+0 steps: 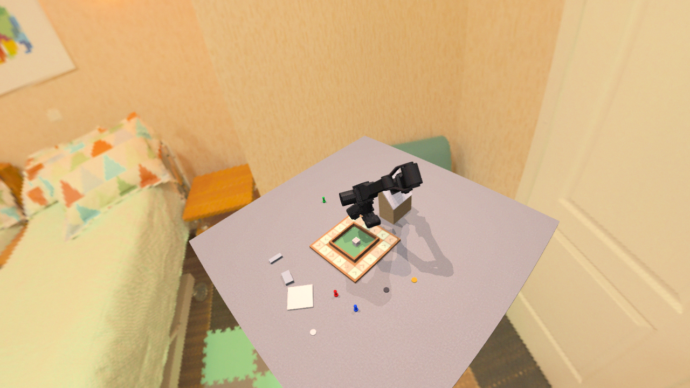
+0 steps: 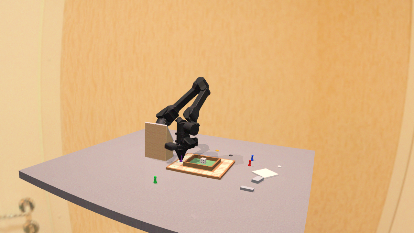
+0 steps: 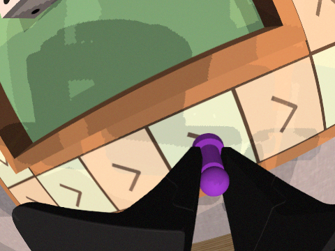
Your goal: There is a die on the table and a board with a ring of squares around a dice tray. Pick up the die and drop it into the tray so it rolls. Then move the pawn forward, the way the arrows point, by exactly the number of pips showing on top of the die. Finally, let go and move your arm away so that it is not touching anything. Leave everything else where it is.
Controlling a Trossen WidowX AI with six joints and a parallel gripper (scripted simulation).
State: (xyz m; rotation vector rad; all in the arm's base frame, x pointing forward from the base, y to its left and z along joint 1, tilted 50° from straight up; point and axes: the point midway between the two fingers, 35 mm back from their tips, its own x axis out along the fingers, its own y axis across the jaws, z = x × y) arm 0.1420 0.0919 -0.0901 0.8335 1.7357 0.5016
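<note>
Now: the white die 10 cm ahead of my gripper tip and 5 cm to the left of it. The rest, counted from my gripper tip: purple pawn 1 cm above; then green dice tray 11 cm ahead, 4 cm to the left, 2 cm below; then green pawn 30 cm to the right, 6 cm ahead, 1 cm below.
</note>
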